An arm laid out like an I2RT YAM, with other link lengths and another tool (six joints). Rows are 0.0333 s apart.
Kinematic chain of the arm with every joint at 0, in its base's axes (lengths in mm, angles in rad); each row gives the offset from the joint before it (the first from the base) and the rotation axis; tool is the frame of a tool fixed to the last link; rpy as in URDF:
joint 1: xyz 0 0 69.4 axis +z
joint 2: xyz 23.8 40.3 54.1 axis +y
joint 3: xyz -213.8 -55.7 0 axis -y
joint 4: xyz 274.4 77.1 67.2 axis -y
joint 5: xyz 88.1 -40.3 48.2 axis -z
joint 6: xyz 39.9 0 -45.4 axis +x
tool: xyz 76 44 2 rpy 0.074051 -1.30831 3.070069
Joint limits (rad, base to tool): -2.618..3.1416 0..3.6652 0..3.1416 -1.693..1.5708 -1.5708..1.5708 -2.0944..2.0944
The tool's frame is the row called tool.
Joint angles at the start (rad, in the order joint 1, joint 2, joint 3, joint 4, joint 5, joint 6):
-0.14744 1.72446 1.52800 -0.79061 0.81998 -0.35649
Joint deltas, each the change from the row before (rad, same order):
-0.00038 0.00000 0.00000 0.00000 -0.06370 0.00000
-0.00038 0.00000 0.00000 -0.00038 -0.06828 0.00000
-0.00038 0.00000 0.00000 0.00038 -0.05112 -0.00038
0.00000 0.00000 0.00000 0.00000 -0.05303 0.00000
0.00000 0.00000 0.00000 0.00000 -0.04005 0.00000
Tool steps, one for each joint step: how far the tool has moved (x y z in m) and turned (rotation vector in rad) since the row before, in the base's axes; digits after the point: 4 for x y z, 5 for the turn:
0.0028 0.0066 -0.0028 0.05257 -0.00782 0.03473
0.0027 0.0073 -0.0026 0.05641 -0.00803 0.03724
0.0020 0.0056 -0.0016 0.04201 -0.00643 0.02804
0.0019 0.0061 -0.0014 0.04376 -0.00655 0.02923
0.0013 0.0047 -0.0009 0.03305 -0.00495 0.02207

